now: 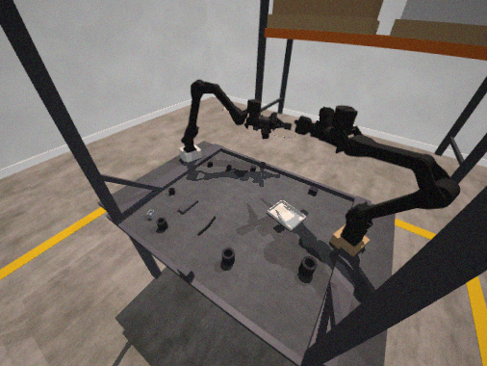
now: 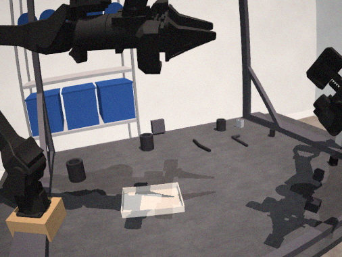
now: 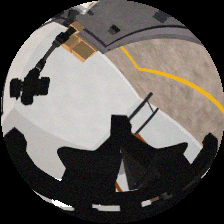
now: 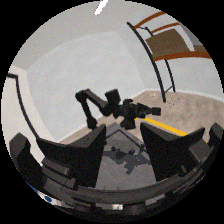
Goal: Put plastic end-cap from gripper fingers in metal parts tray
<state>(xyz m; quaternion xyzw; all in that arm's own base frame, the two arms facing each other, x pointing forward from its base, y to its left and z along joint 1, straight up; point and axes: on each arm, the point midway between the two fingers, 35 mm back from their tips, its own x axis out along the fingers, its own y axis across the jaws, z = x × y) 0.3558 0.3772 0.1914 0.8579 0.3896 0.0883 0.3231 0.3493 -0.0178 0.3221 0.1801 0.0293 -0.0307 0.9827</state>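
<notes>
Right now my right hand is 18 cm short of the plastic end-cap, 16 cm to the right of it and 11 cm above it. From my right hand the other things lie so: white metal parts tray 36 cm below, 14 cm behind, 6 cm to the right.
Now: left hand 2 cm short of the plastic end-cap and 3 cm to the left of it. Round my left hand: white metal parts tray: 30 cm behind, 25 cm to the right, 26 cm below.
</notes>
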